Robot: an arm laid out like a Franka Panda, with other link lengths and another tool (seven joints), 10 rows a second.
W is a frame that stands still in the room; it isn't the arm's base.
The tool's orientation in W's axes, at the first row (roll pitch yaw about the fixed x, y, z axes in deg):
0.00, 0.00, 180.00
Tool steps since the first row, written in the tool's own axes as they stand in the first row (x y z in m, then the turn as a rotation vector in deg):
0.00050, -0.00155, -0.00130, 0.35, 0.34, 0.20
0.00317, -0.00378, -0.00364, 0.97, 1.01, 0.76
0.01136, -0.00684, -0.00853, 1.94, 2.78, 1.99
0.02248, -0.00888, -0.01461, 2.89, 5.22, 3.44
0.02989, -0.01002, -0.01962, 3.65, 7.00, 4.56
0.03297, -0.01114, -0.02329, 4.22, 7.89, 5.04
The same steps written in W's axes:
-0.00050, 0.00155, -0.00130, -0.35, -0.34, 0.20
-0.00317, 0.00378, -0.00364, -0.97, -1.01, 0.76
-0.01136, 0.00684, -0.00853, -1.94, -2.78, 1.99
-0.02248, 0.00888, -0.01461, -2.89, -5.22, 3.44
-0.02989, 0.01002, -0.01962, -3.65, -7.00, 4.56
-0.03297, 0.01114, -0.02329, -4.22, -7.89, 5.04

